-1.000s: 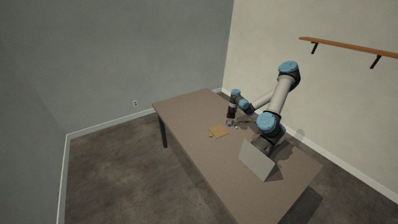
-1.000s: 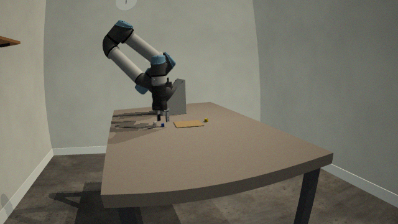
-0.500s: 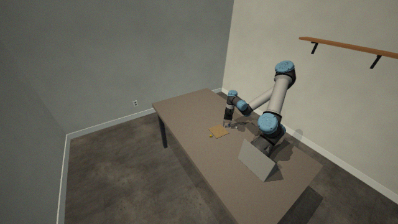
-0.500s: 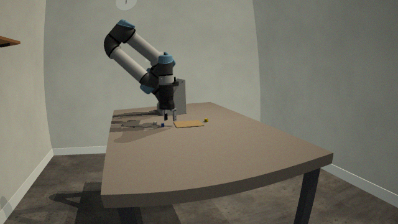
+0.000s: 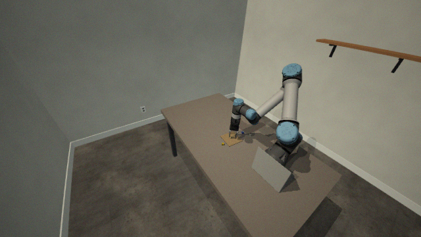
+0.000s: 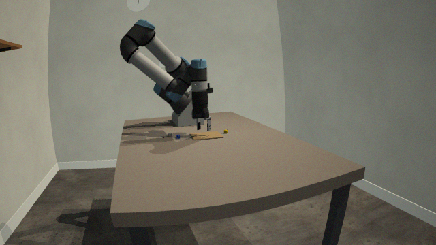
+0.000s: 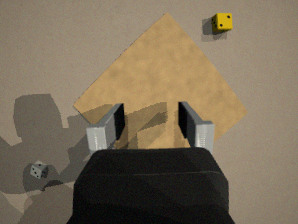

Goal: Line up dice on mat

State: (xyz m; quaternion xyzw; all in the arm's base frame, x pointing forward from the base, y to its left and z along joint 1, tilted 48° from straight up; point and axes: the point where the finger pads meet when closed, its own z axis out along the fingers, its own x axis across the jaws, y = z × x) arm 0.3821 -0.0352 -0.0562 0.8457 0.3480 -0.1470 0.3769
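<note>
Now: hand 4 cm above the tan mat, 1 cm to the right of it and 1 cm short of it. From my hand the other things lie so: yellow die (11 cm to the left, 4 cm below, 1 cm behind); white die (16 cm to the right, 5 cm behind, 4 cm below); blue die (13 cm to the right, 4 cm below, 1 cm ahead).
</note>
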